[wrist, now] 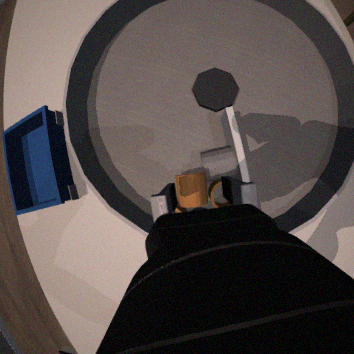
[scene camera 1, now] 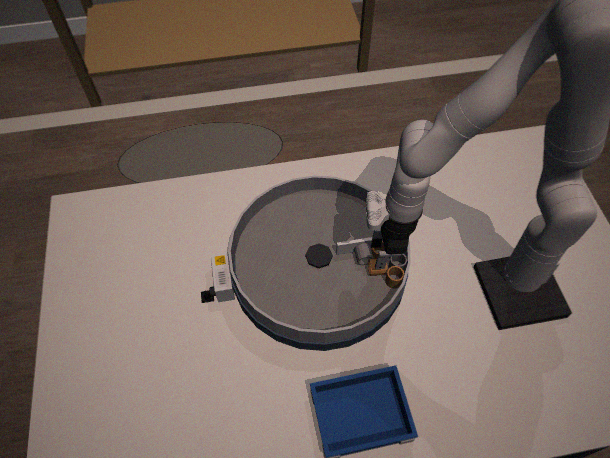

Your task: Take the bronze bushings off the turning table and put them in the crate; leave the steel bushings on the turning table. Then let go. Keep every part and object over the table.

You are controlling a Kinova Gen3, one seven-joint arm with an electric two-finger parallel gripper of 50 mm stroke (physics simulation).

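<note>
The round grey turning table [scene camera 1: 320, 336] [wrist: 81, 115] holds a cluster of bushings near its right rim in the scene view. A bronze bushing [scene camera 1: 375, 268] [wrist: 191, 190] lies on its side; another bronze one [scene camera 1: 395, 283] stands upright near the rim. A third bronze bushing [wrist: 213, 194] is mostly hidden beside the fingers. A steel bushing [scene camera 1: 361, 254] [wrist: 218, 160] lies by the white bar; a steel one [scene camera 1: 398, 260] stands near the rim. My gripper [scene camera 1: 380, 251] [wrist: 198, 189] is open, low over the cluster, with bronze bushings between or below its fingers. The blue crate [scene camera 1: 318, 420] [wrist: 57, 155] shows its bare floor.
A thin white bar [scene camera 1: 352, 244] [wrist: 237, 142] runs from near the dark hub [scene camera 1: 318, 255] [wrist: 215, 89] toward the rim. A white ribbed object [scene camera 1: 376, 207] is at the rim behind my gripper. A small box with a yellow label [scene camera 1: 222, 281] stands against the rim's left side.
</note>
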